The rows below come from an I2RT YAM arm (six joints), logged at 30 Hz.
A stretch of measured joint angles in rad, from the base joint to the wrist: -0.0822 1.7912 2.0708 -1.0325 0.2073 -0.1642; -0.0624 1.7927 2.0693 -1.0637 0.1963 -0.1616; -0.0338 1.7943 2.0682 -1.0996 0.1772 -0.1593; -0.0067 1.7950 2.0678 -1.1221 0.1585 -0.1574; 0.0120 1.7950 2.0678 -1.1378 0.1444 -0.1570; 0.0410 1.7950 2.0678 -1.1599 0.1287 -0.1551; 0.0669 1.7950 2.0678 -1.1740 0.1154 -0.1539; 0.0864 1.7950 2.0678 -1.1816 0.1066 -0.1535; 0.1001 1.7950 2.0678 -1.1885 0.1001 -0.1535
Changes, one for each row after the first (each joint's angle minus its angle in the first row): 0.0198 0.0015 -0.0015 -0.0312 -0.0110 0.0026; 0.0484 0.0031 -0.0026 -0.0671 -0.0301 0.0049; 0.0755 0.0038 -0.0030 -0.0896 -0.0488 0.0068; 0.0942 0.0038 -0.0030 -0.1053 -0.0629 0.0072; 0.1232 0.0038 -0.0030 -0.1274 -0.0786 0.0091; 0.1491 0.0038 -0.0030 -0.1415 -0.0919 0.0103; 0.1686 0.0038 -0.0030 -0.1491 -0.1007 0.0107; 0.1823 0.0038 -0.0030 -0.1560 -0.1072 0.0107
